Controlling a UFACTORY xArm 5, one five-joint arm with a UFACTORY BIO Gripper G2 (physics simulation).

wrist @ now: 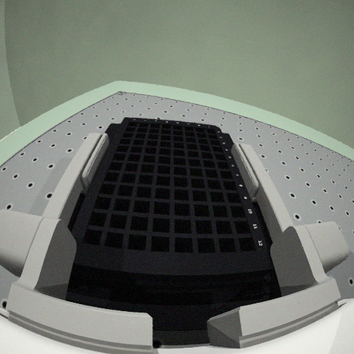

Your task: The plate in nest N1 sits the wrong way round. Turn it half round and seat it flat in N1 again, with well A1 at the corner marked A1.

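The black plate [172, 261] with its grid of square wells fills the middle of the wrist view. White numbers run down its right long side, with 12 at the near end, and small marks run along its far short edge. My gripper [169, 155] is shut on the plate, one pale finger pad against each long side. Dark parts show around and in front of the plate, but I cannot tell nest from plate there, nor whether the plate sits flat. The nest's A1 corner mark cannot be made out.
A grey deck [305, 182] with rows of small dark holes lies around the plate on both sides and behind it. A pale green border [210, 95] runs along its far edge, with a plain green-grey background beyond.
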